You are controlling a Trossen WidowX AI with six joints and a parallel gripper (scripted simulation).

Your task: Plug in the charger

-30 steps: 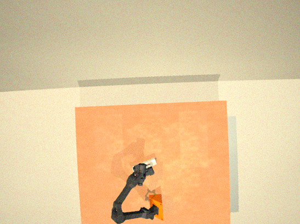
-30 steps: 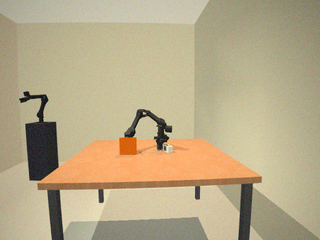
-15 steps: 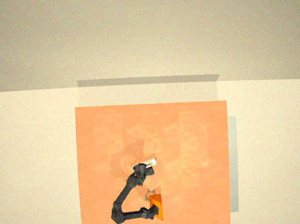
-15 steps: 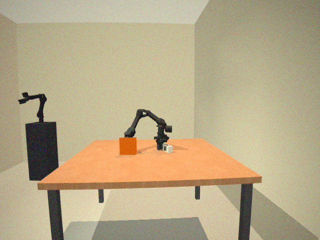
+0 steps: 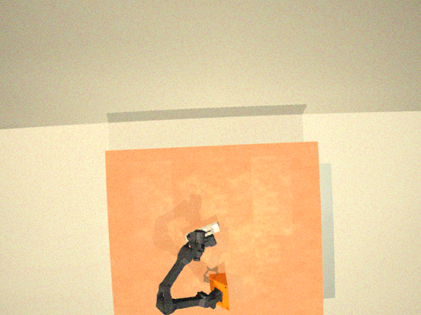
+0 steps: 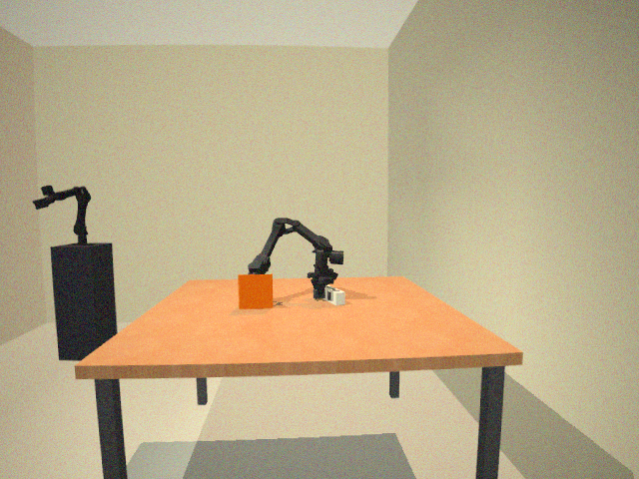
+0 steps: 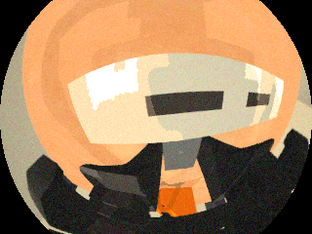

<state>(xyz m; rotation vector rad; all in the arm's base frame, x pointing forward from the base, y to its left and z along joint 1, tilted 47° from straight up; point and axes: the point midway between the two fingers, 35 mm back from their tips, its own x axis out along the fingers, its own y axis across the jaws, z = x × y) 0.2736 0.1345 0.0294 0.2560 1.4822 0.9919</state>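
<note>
Now: gripper tip 2 cm short of the two-prong charger, 1 cm to the right of it and 1 cm below it.
</note>
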